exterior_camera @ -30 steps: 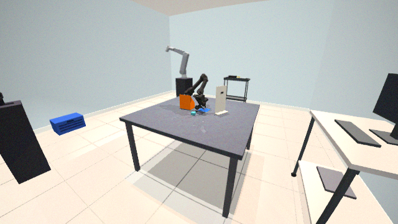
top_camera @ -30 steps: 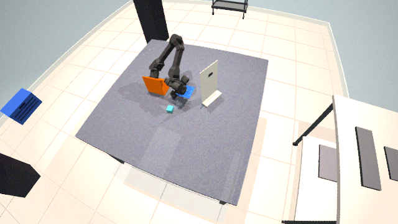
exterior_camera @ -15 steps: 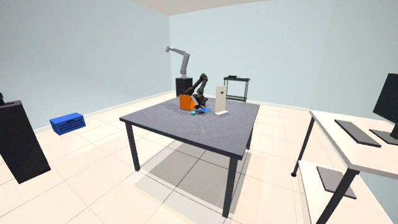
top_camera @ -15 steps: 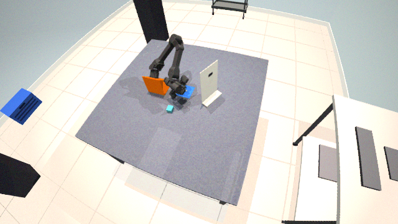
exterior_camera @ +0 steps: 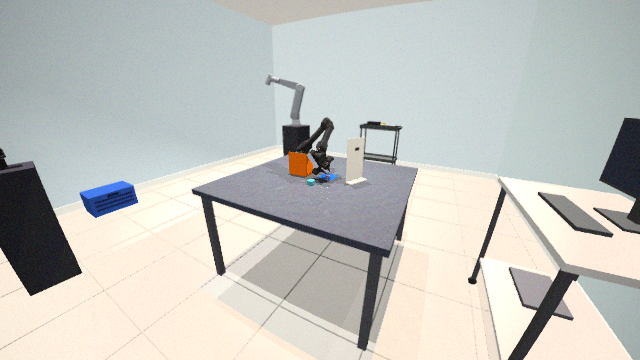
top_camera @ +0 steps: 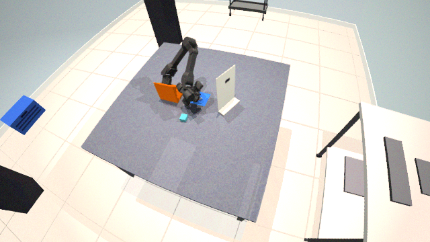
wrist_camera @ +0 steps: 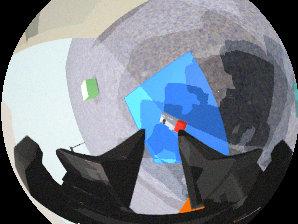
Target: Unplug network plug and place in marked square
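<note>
The blue marked square lies 30 mm below my gripper tip and 10 mm to the left of it. Round my gripper tip: pale upright panel 210 mm ahead, 110 mm above, 30 mm to the left.
</note>
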